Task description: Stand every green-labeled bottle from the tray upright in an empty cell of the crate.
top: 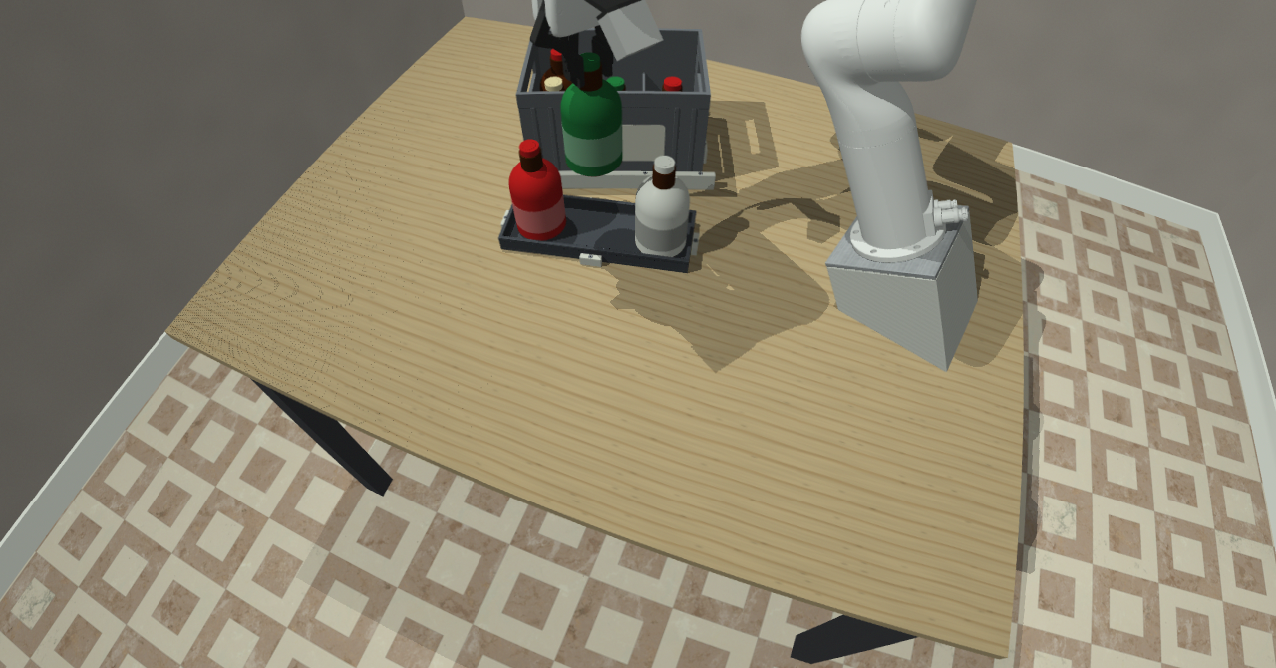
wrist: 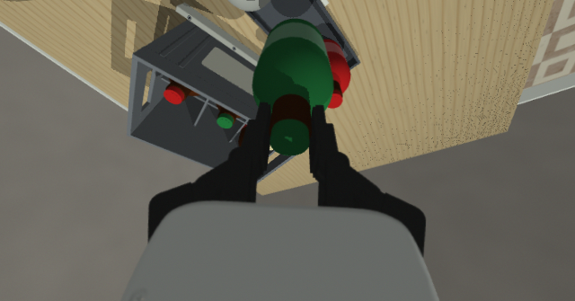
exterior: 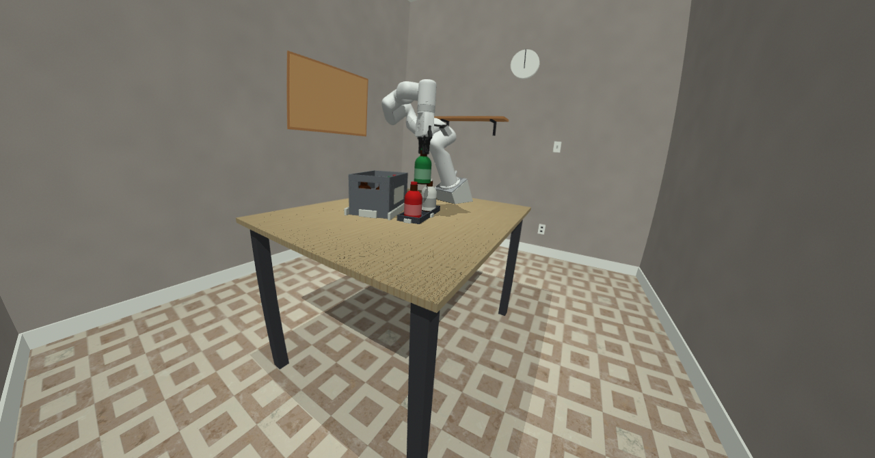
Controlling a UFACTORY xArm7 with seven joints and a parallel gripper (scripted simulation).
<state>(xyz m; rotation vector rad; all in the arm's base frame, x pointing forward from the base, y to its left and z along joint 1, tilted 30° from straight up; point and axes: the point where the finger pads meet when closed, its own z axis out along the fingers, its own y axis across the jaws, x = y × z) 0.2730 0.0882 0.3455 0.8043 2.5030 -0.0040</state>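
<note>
Right now the green-labeled bottle is 7 cm below my hand. Also, from my hand: white bottle (21 cm below, 9 cm behind, 1 cm to the right); dark tray (28 cm below); red bottle (21 cm below, 9 cm ahead, 1 cm to the left).
</note>
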